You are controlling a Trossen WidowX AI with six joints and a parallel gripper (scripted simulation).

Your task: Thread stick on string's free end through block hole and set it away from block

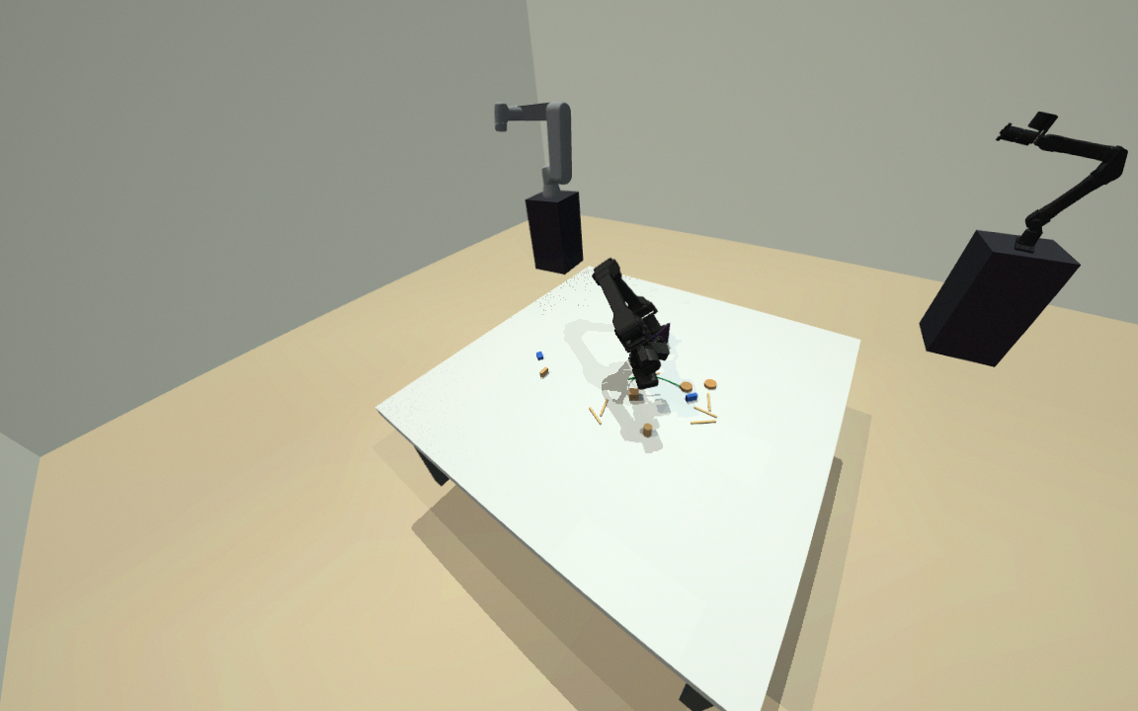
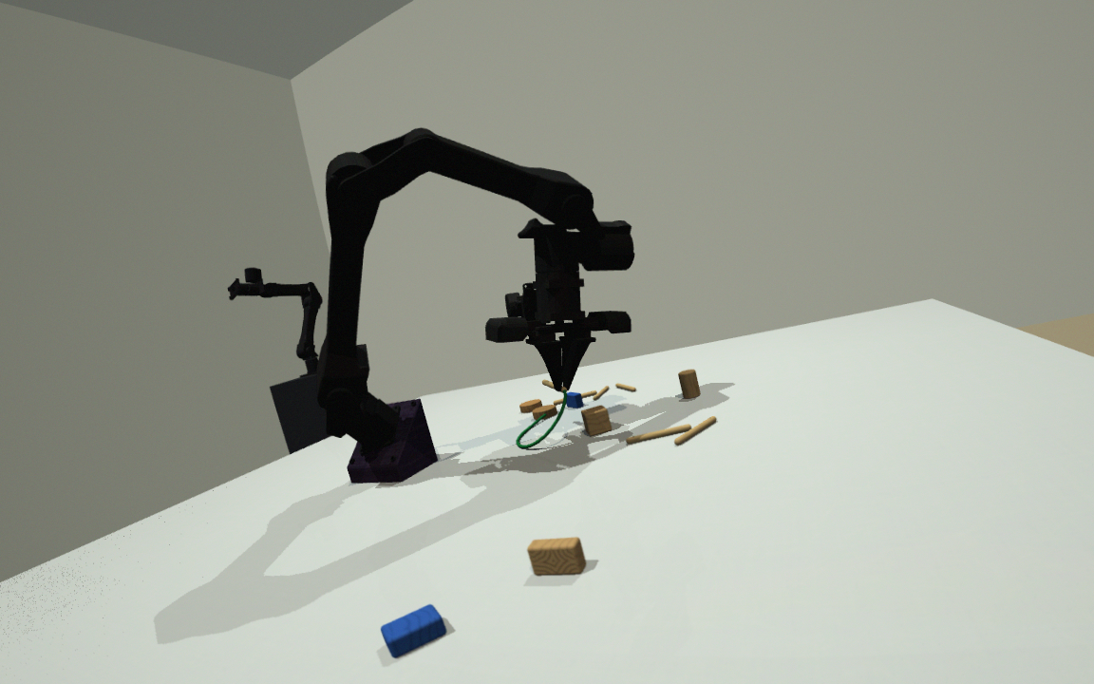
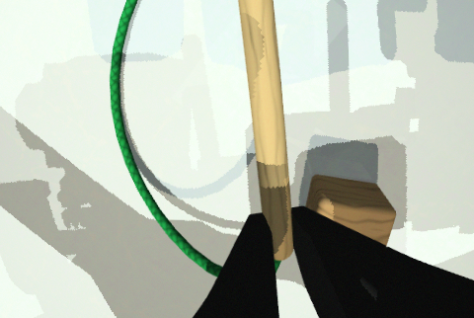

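The thin wooden stick is 10 mm behind my gripper tip and 10 mm to the left of it. Also, from my gripper tip: wooden cylinder 160 mm ahead, 90 mm to the left, 40 mm below; small wooden cube 40 mm ahead, 50 mm below.
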